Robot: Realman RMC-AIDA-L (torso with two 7-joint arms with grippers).
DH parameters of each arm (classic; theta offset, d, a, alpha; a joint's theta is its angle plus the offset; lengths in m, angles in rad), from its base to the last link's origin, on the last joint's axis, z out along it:
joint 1: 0 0.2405 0 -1.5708
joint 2: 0 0 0 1.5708
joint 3: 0 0.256 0 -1.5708
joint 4: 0 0 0 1.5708
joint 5: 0 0.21 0 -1.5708
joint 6: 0 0 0 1.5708
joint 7: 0 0.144 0 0
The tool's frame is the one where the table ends.
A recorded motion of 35 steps. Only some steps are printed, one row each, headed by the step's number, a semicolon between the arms.
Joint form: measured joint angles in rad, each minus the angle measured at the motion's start. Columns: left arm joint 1, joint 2, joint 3, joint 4, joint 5, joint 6, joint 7; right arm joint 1, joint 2, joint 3, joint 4, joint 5, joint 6, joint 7.
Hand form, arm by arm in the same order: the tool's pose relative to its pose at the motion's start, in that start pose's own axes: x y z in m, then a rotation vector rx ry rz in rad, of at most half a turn. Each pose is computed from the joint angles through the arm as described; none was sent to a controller.
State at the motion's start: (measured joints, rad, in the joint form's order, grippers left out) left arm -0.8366 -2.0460 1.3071 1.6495 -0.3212 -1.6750 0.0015; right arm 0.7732 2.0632 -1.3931 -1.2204 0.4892 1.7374 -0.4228
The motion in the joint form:
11: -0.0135 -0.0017 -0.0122 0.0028 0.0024 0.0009 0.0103; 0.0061 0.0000 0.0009 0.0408 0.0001 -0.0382 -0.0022
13: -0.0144 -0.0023 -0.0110 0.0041 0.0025 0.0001 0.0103; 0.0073 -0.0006 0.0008 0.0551 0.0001 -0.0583 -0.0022
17: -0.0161 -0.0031 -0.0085 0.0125 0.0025 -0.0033 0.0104; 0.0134 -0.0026 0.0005 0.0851 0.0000 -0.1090 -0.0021
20: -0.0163 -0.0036 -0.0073 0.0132 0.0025 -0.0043 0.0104; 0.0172 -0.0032 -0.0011 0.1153 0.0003 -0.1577 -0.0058
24: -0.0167 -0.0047 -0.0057 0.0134 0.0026 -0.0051 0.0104; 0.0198 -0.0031 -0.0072 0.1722 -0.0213 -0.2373 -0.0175
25: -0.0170 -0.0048 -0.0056 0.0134 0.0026 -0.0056 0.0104; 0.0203 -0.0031 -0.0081 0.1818 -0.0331 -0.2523 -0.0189
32: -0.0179 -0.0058 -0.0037 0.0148 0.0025 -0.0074 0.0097; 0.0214 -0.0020 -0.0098 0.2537 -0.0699 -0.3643 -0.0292
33: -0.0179 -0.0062 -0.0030 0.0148 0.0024 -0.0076 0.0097; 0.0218 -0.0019 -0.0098 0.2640 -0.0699 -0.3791 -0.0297
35: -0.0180 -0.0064 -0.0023 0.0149 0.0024 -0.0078 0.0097; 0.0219 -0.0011 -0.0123 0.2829 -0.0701 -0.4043 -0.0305
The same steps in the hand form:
11: 0.0049 0.0010 -0.0029 -0.0020 0.0161 0.0088; -0.0018 -0.0034 0.0062 0.0002 -0.0063 0.0124
13: 0.0051 0.0017 -0.0031 -0.0026 0.0167 0.0110; -0.0029 -0.0052 0.0085 0.0036 -0.0139 0.0182
17: 0.0059 0.0034 -0.0048 -0.0033 0.0214 0.0172; -0.0072 -0.0096 0.0123 0.0167 -0.0387 0.0277
20: 0.0058 0.0039 -0.0048 -0.0038 0.0207 0.0187; -0.0104 -0.0135 0.0170 0.0274 -0.0597 0.0340
24: 0.0056 0.0047 -0.0046 -0.0048 0.0197 0.0205; -0.0115 -0.0225 0.0272 0.0621 -0.0740 0.0416
25: 0.0056 0.0048 -0.0047 -0.0050 0.0193 0.0208; -0.0113 -0.0252 0.0288 0.0761 -0.0741 0.0429
32: 0.0056 0.0058 -0.0048 -0.0061 0.0186 0.0229; -0.0113 -0.0389 0.0412 0.1328 -0.0978 0.0561
33: 0.0055 0.0061 -0.0047 -0.0066 0.0181 0.0236; -0.0114 -0.0401 0.0429 0.1359 -0.1026 0.0592
35: 0.0055 0.0063 -0.0047 -0.0068 0.0178 0.0244; -0.0113 -0.0418 0.0465 0.1408 -0.1080 0.0634

